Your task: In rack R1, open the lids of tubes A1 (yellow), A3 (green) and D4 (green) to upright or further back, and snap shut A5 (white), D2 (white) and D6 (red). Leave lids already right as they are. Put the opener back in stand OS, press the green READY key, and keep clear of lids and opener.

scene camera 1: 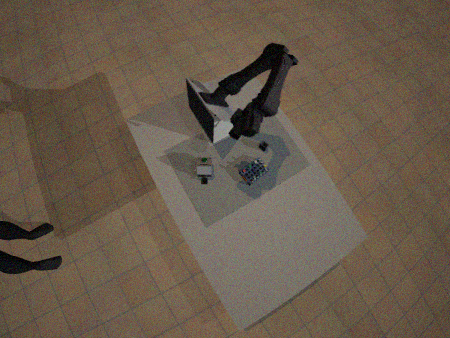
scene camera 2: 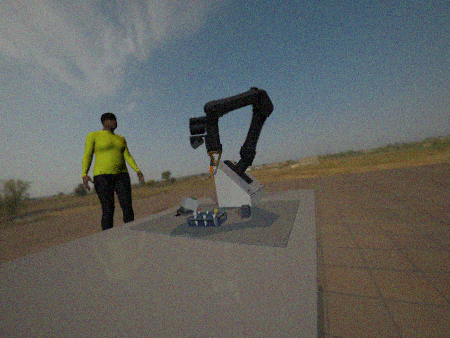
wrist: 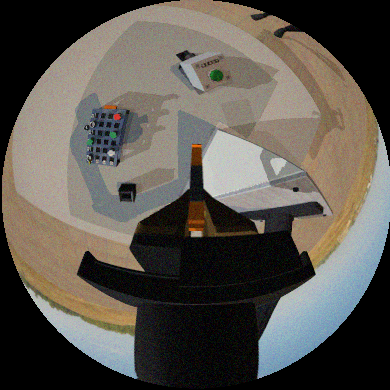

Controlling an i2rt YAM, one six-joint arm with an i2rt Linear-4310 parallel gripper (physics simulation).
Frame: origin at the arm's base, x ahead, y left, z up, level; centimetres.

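Seen in the pictures: gripper, between the fingertips: (scene camera 2: 216, 166) (wrist: 195, 193); arm's base, origin of its link: (scene camera 1: 214, 100) (scene camera 2: 237, 171) (wrist: 278, 210).
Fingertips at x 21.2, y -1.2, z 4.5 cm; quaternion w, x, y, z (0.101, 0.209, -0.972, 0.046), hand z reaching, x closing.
Observation:
Offsets run from my fingertips to a thing's top centre.
My gripper (wrist: 195, 193) (scene camera 1: 232, 135) (scene camera 2: 214, 159) is shut on the opener {dy -1.8, dx +1.1, dz +5.2 cm} (wrist: 196, 155) (scene camera 2: 211, 168), a slim black tool with an orange tip. It hangs high above the mat, beside the white wedge base. The blue rack R1 {dy +1.7, dx +16.8, dz -15.7 cm} (wrist: 122, 133) (scene camera 1: 253, 172) (scene camera 2: 207, 219) lies well off to the left in the wrist view. A red lid {dy -3.0, dx +14.4, dz -17.0 cm} (wrist: 116, 116), two green lids (wrist: 113, 135) (wrist: 89, 142) and a white lid {dy +4.7, dx +13.6, dz -17.3 cm} (wrist: 111, 152) show on it. I cannot tell the lids' tilt. The black stand OS {dy +14.6, dx +8.0, dz -17.5 cm} (wrist: 127, 191) (scene camera 1: 263, 145) (scene camera 2: 246, 210) stands empty between the rack and the base.
The READY box with its green key {dy -17.2, dx -0.1, dz -14.0 cm} (wrist: 216, 75) (scene camera 1: 204, 159) sits beyond the rack. The arm's white wedge base (wrist: 232, 163) (scene camera 1: 221, 131) (scene camera 2: 232, 189) rises beside the gripper. A person in a yellow top (scene camera 2: 108, 156) stands by the table's far side.

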